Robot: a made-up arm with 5 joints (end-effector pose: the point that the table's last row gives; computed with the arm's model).
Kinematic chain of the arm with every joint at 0, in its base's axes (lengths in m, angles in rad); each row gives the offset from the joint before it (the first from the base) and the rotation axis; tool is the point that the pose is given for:
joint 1: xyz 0 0 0.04 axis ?
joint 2: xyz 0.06 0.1 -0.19 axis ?
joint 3: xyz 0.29 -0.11 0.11 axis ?
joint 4: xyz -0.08 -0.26 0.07 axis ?
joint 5: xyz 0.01 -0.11 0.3 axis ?
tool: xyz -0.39 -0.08 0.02
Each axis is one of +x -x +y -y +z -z.
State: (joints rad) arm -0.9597 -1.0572 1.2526 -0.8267 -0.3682
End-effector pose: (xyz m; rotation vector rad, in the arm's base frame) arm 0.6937 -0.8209 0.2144 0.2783 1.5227 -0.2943
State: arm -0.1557 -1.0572 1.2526 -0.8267 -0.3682
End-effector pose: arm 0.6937 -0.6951 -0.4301 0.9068 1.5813 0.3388
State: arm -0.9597 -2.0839 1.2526 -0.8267 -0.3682
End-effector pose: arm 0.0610 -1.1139 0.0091 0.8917 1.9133 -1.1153
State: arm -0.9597 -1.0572 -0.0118 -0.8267 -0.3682
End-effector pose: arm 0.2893 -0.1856 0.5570 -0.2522 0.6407 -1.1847
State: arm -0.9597 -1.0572 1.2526 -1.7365 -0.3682
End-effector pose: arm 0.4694 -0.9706 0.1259 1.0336 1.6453 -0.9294
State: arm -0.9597 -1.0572 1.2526 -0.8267 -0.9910
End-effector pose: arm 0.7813 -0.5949 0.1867 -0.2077 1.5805 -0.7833
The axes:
joint 1: +x
joint 2: -y
joint 3: +z
joint 4: -x
joint 5: +z

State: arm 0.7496 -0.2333 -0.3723 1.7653 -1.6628
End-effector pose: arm 0.2010 0.2880 -0.2250 -1.1279 -0.5157 -1.3580
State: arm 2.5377 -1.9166 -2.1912 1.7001 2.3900
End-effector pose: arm 0.4148 0.5450 0.3255 -0.0512 -1.5746 -1.8505
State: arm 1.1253 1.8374 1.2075 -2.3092 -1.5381
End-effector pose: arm -0.3330 -0.7207 -0.0645 1.4281 0.3038 0.4596
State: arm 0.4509 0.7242 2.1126 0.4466 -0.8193
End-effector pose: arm 0.1621 -0.5062 0.3022 -0.1764 -1.3231 0.9409
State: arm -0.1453 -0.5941 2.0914 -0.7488 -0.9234
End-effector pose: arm 1.0056 -0.1760 -0.1396 0.2861 1.3875 1.0028
